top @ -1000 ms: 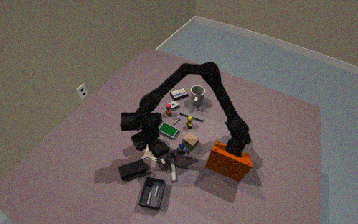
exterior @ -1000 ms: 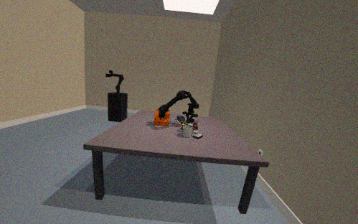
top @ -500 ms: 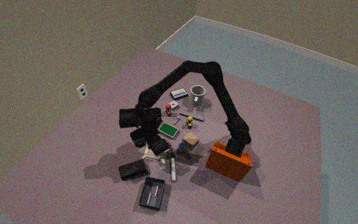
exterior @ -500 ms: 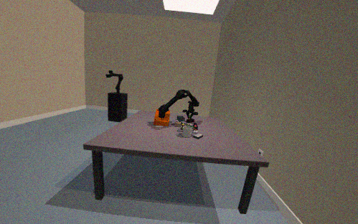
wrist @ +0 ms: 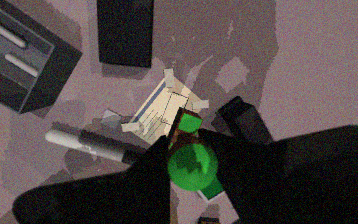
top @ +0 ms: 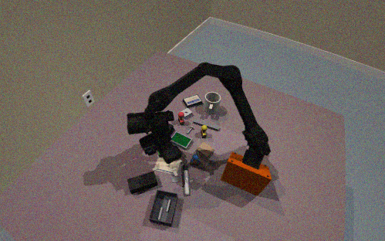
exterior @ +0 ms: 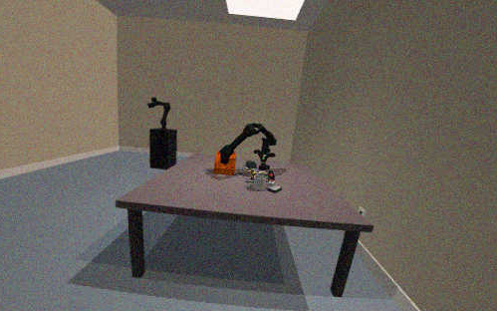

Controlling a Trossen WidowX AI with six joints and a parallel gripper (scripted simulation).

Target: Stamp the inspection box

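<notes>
Now: the yellow-knobbed stamp 70 mm behind my gripper tip, 230 mm to the right of it and 70 mm below it. The rest, counted from my gripper tip: cream card 10 mm behind, 90 mm below; green stamp right at my gripper tip; white marker 110 mm behind, 80 mm below.
</notes>
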